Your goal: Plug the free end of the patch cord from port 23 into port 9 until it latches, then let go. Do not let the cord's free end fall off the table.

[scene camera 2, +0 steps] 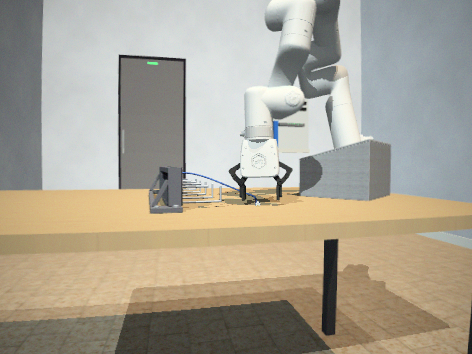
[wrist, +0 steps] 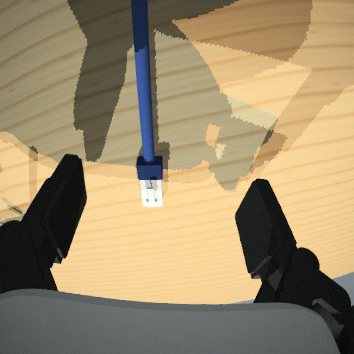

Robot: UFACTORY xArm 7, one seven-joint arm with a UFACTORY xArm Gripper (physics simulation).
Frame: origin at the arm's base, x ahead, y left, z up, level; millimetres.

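Seen in the pictures: gripper, fingertip midpoint: [scene camera 2: 260, 200] [wrist: 166, 187]; arm's base, origin of the base link: [scene camera 2: 348, 150].
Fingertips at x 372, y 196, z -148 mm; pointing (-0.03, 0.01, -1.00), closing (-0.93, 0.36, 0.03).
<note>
Offsets run from my fingertips to a thing's top centre. "spot": to the spot under its first point. Level surfaces: height alone.
The blue patch cord [scene camera 2: 215, 178] [wrist: 144, 100] runs from the upright dark patch panel @[88 mm up, 218 mm ahead, 165 mm right] [scene camera 2: 175, 190] down to the table. Its free end, a clear plug @[2 mm down, 11 mm ahead, 9 mm left] [scene camera 2: 257, 203] [wrist: 151, 193] with a dark blue boot @[6 mm down, 7 mm ahead, 7 mm right] [wrist: 149, 168], lies on the table top. My gripper [scene camera 2: 261, 198] [wrist: 166, 187] is wide open, pointing down, with its fingertips low over the table. In the wrist view the plug lies between the two fingers, apart from both and nearer the left one. The faces of ports 23 and 9 do not show.
Several thin metal rods @[spot: 19 mm up, 112 mm ahead, 26 mm left] [scene camera 2: 220, 194] stick out from the panel towards my gripper. The grey base block [scene camera 2: 345, 172] stands on the wooden table @[13 mm down] [scene camera 2: 75, 215] [wrist: 200, 250] to the right. The table's edge shows at the lower right of the wrist view.
</note>
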